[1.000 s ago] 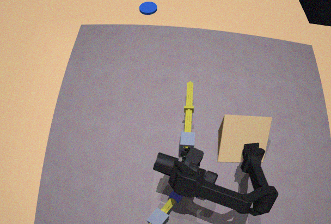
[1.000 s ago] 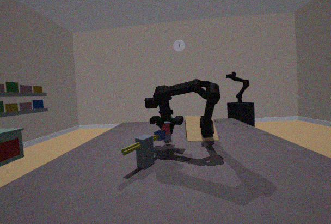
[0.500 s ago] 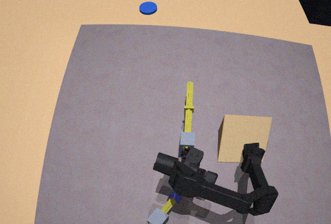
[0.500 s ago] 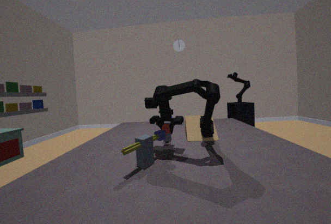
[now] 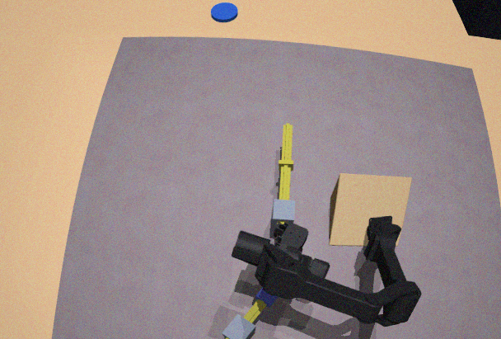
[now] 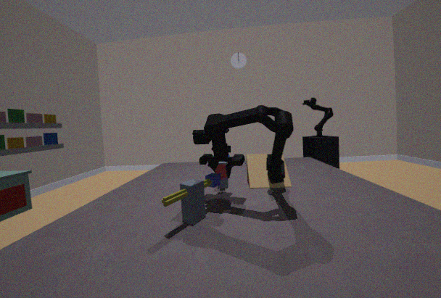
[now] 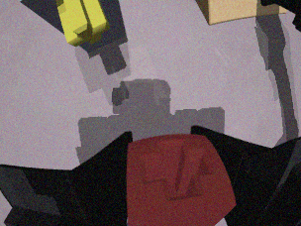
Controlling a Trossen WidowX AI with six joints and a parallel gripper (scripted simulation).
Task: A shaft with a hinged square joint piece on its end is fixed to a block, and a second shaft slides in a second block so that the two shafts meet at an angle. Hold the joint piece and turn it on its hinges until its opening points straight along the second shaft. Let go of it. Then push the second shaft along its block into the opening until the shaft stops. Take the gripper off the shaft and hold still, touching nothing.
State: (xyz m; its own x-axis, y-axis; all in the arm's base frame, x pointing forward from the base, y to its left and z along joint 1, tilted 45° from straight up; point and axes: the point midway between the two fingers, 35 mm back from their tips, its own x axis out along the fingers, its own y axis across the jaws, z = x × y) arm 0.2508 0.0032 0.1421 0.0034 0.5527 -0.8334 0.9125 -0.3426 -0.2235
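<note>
Right now the red joint piece is 1 cm ahead of my gripper tip, 2 cm to the left of it and 3 cm above it.
</note>
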